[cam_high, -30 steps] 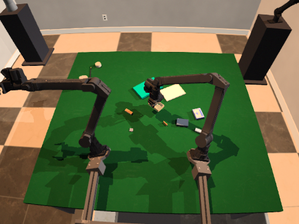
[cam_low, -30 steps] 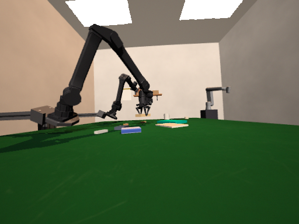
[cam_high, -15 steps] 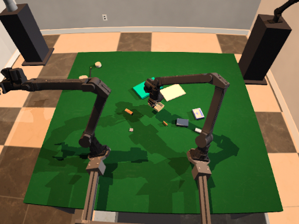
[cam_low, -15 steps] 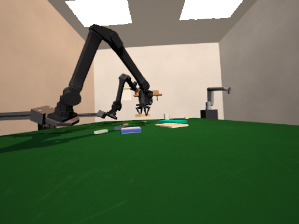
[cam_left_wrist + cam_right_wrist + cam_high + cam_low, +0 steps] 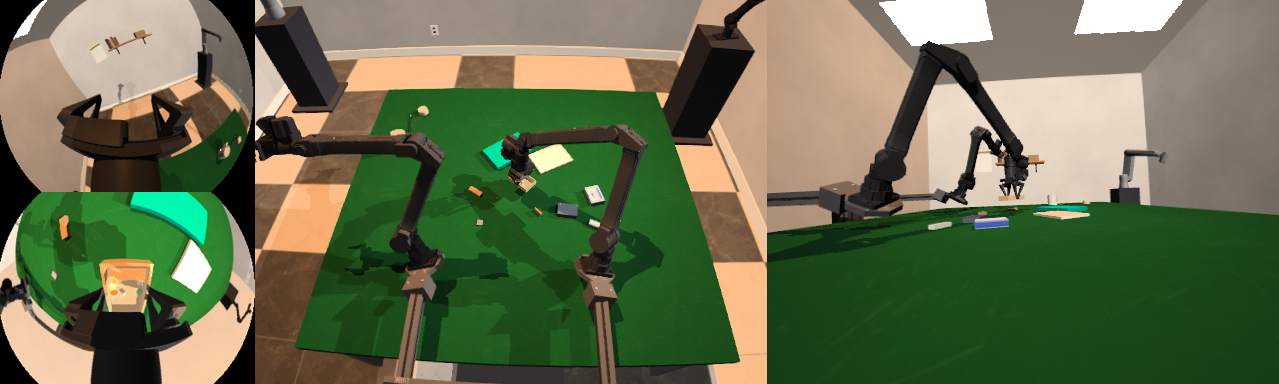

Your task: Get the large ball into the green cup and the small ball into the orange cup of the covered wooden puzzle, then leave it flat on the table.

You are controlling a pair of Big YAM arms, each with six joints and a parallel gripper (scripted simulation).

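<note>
Now: right hand 1 cm above the covered wooden puzzle. The rest, counted from my right hand: white cylinder 27 cm ahead, 66 cm to the left, 3 cm below; then cream board 20 cm ahead, 14 cm to the right, 8 cm below; then teal board 24 cm ahead, 8 cm to the left, 7 cm below.
</note>
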